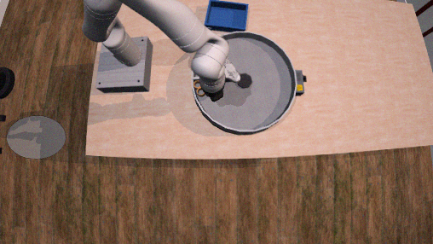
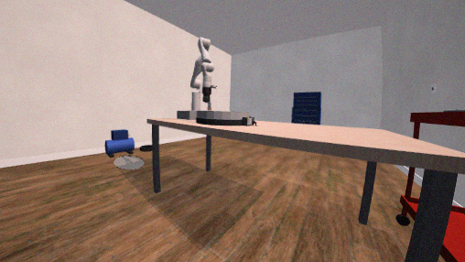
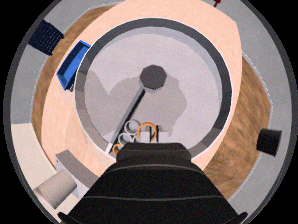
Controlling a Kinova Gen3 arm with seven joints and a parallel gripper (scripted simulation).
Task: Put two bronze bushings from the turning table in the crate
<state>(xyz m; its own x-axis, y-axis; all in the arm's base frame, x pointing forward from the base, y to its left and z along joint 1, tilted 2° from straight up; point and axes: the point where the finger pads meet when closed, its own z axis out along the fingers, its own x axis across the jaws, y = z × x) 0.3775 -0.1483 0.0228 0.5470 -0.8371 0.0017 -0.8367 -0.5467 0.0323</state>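
The blue crate lies 20 mm ahead of my hand, 390 mm to the left of it and 100 mm below it. Also, from my hand: grey turning table (100 mm ahead, 70 mm to the left, 70 mm below).
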